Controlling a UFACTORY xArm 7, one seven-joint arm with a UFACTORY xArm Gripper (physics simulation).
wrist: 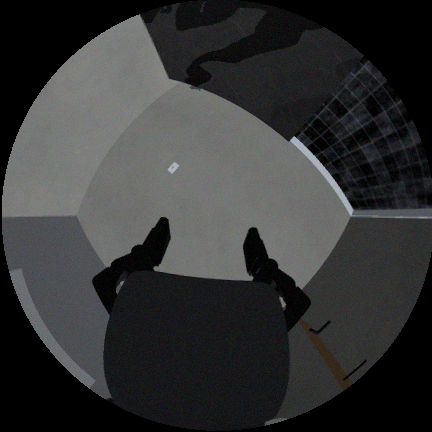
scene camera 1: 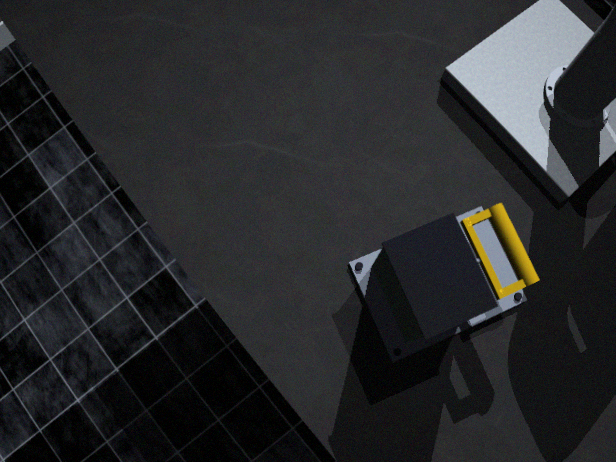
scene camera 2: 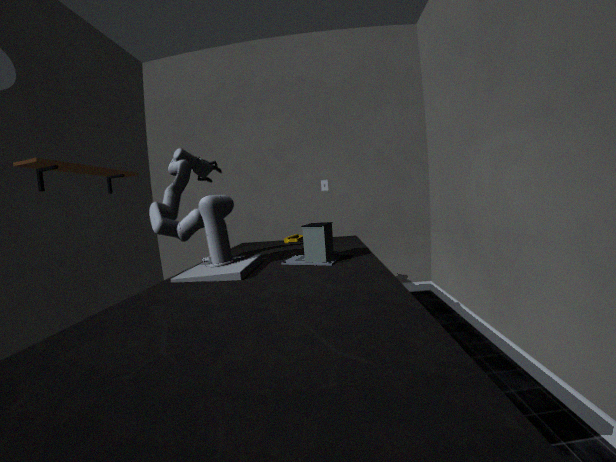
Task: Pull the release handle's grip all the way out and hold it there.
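Note:
The release handle's yellow grip [scene camera 1: 515,243] [scene camera 2: 293,239] is a bar on a rectangular yellow frame, beside a dark box-shaped housing [scene camera 1: 440,277] [scene camera 2: 317,242]. The housing stands on a light base plate [scene camera 1: 369,265] [scene camera 2: 295,261] with dark bolts. The frame lies close to the housing's face; how far the grip is out is hard to tell. My gripper [scene camera 2: 216,175] [wrist: 207,232] is open and empty. It is raised high above the robot's mount, well apart from the handle, with its fingers facing a wall. The handle does not show in the wrist view.
The arm's pale mounting slab [scene camera 1: 505,95] [scene camera 2: 210,274] lies near the handle on the dark table [scene camera 1: 250,200] [scene camera 2: 280,350]. A wooden shelf [scene camera 2: 75,168] [wrist: 327,354] is fixed to a wall. A tiled floor [scene camera 1: 90,280] [wrist: 380,145] lies beyond the table's edge.

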